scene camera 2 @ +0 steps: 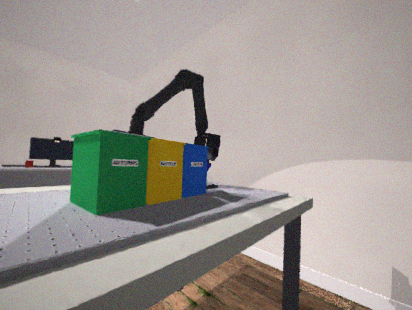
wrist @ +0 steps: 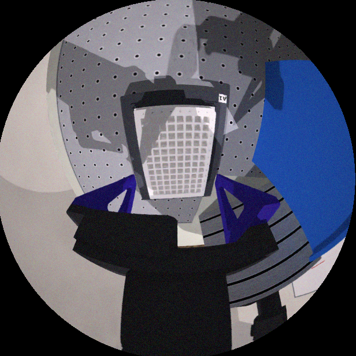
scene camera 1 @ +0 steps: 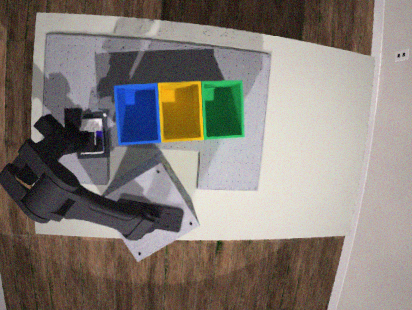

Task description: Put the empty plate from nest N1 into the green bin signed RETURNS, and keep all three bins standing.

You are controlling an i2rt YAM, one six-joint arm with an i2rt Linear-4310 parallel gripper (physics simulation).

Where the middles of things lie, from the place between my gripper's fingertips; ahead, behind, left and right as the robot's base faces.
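From my hand: white gridded plate (wrist: 175, 142), 10 mm ahead, 20 mm below. Dark nest (wrist: 158, 97), 10 mm ahead, 40 mm below. Blue bin (scene camera 1: 137, 109), 50 mm above, 130 mm ahead, 170 mm to the right. Yellow bin (scene camera 1: 180, 103), 50 mm above, 160 mm ahead, 300 mm to the right.
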